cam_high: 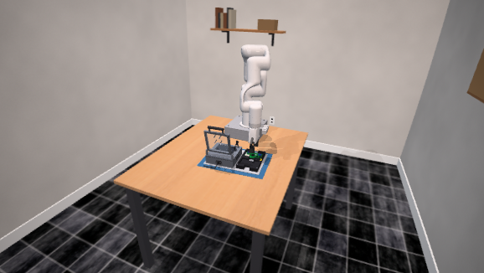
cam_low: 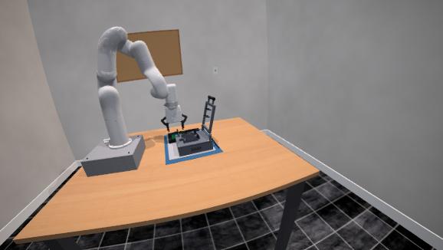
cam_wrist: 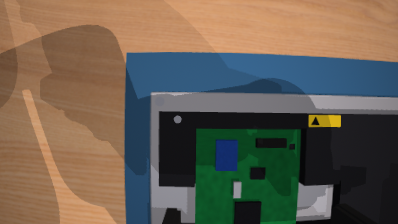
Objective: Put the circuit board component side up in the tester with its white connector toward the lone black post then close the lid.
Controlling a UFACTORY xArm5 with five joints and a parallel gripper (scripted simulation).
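Right now my hand is 50 mm above the green circuit board. Also, from my hand: clear-windowed lid: 190 mm ahead, 160 mm to the right, 110 mm above; tester: 100 mm ahead, 130 mm to the right, 40 mm above.
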